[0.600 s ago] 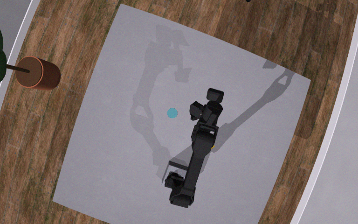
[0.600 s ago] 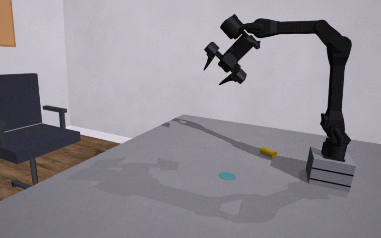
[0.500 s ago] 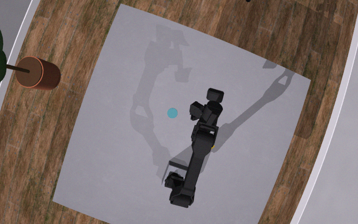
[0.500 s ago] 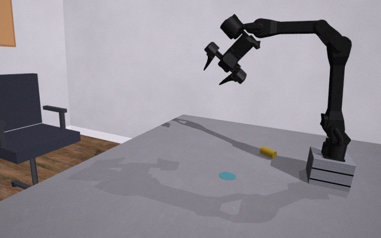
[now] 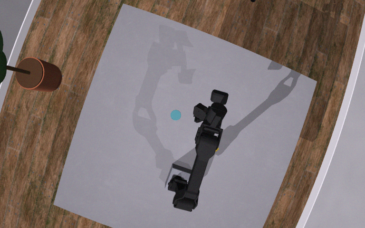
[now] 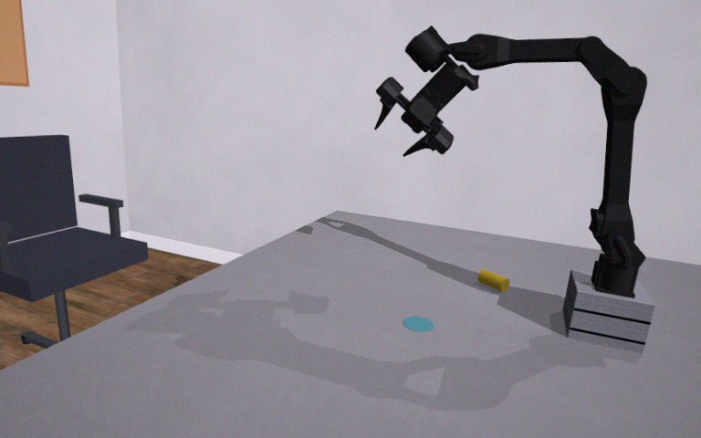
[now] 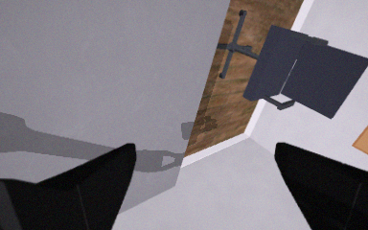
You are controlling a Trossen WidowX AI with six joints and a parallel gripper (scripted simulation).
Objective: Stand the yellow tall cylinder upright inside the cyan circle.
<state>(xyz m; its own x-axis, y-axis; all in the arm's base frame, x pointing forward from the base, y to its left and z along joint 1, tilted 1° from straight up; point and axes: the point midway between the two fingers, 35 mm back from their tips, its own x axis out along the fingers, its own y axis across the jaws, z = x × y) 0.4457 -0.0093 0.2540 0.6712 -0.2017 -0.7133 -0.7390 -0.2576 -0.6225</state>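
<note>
The yellow cylinder lies 22 cm behind my hand, 13 cm to the right of it and 34 cm below it. From my hand the other things lie so: cyan circle (11 cm behind, 14 cm to the left, 35 cm below).
</note>
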